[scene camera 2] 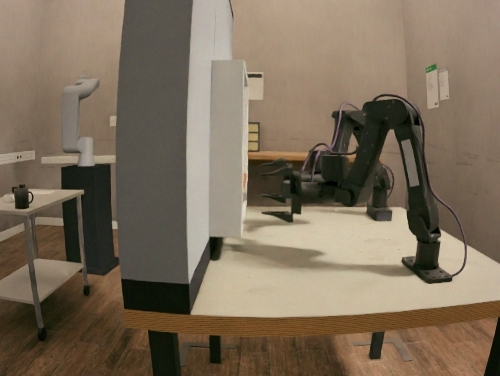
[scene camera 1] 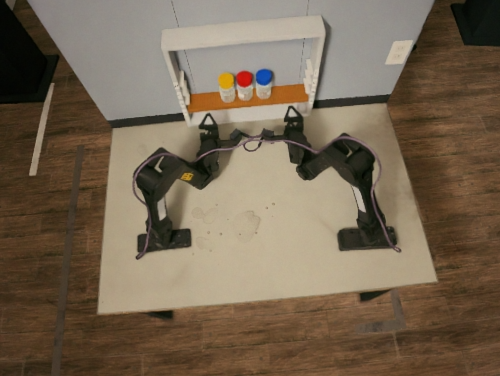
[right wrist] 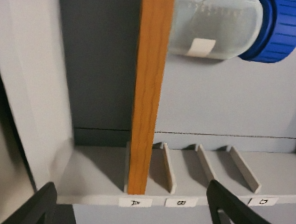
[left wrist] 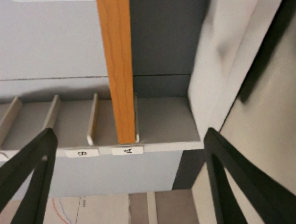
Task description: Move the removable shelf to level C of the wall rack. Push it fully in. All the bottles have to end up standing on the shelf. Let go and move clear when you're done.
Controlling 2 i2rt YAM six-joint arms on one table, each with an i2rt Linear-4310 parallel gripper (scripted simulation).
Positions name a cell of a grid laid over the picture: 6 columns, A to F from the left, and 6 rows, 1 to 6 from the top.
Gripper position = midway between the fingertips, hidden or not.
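A removable shelf (scene camera 1: D2) is there for me to see. I also see a wall rack (right wrist: B5), which appears in the left wrist view (left wrist: E2) too, and a grey wall panel (right wrist: E3), which the left wrist view shows as well (left wrist: A2). As for my own grippers, I find my right gripper (right wrist: C6), and I see my left gripper (scene camera 2: D4) both there and in the left wrist view (left wrist: C4).
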